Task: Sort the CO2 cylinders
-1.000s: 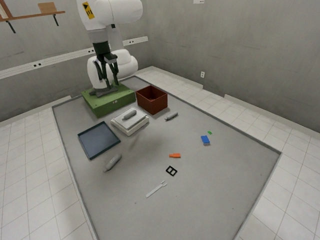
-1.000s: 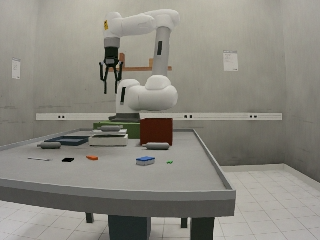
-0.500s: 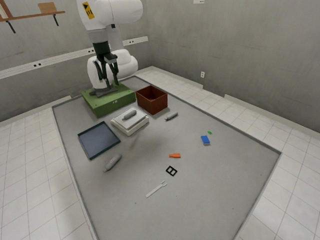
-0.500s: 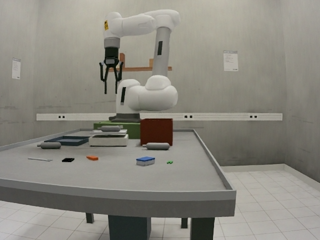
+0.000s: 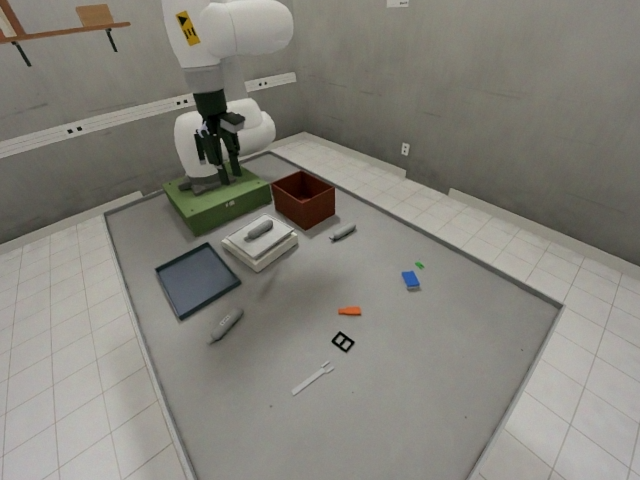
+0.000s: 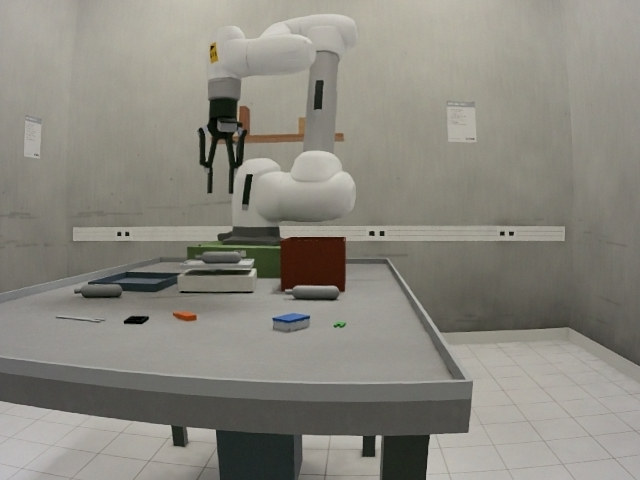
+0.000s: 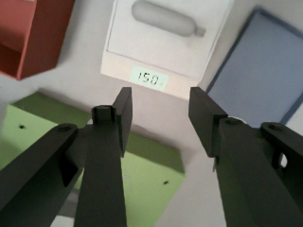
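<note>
Right now the grey CO2 cylinder is 7 cm ahead of my hand, 1 cm to the right of it and 20 cm below it. From my hand the other things lie so: white scale: 6 cm ahead, 1 cm to the left, 23 cm below; scale plate: 7 cm ahead, 2 cm to the left, 22 cm below; red-brown scrap bin: 25 cm to the left, 24 cm below.
</note>
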